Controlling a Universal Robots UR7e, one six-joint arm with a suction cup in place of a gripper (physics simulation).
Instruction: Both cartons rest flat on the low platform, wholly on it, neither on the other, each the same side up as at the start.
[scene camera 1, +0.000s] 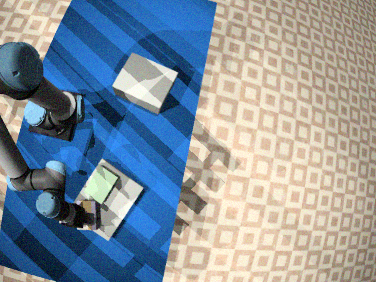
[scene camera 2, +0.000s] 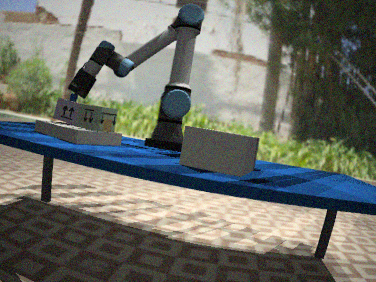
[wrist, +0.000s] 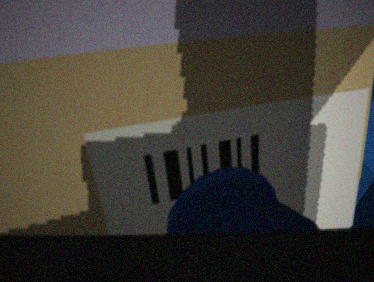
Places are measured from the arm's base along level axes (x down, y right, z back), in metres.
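Where they show: hand at its tool point: (wrist: 230, 196); arm's base at its link origin: (scene camera 2: 166, 140).
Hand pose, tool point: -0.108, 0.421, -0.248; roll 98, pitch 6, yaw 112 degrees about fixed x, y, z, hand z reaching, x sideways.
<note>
Each offset is from my tool point to the top centre of the thing, as dx, dy, dz. Level surfaces: height alone.
The low grey platform @[+0.092, -0.087, -0.076] (scene camera 1: 123, 200) (scene camera 2: 86, 137) lies at the near left of the blue table @[dx +0.140] (scene camera 1: 145, 145) (scene camera 2: 159, 165). A pale green carton @[-0.001, -0.170, -0.066] (scene camera 1: 101, 184) (scene camera 2: 98, 118) rests flat on it. A lavender carton with tan tape @[-0.015, -0.020, -0.022] (scene camera 1: 93, 208) (scene camera 2: 66, 112) (wrist: 116, 92) stands right beside the green one, at the platform's outer edge. Its underside is level with the platform top, and I cannot tell whether it touches. My suction cup (scene camera 2: 73, 97) (wrist: 228, 204) presses on its top by the barcode label. The arm hides the cup in the overhead view.
A large plain grey box @[+0.020, -0.679, -0.171] (scene camera 1: 145, 82) (scene camera 2: 217, 149) stands on the table towards the other end. The arm's base (scene camera 2: 167, 137) is bolted behind it. The table's front edge drops to a patterned floor (scene camera 1: 265, 140).
</note>
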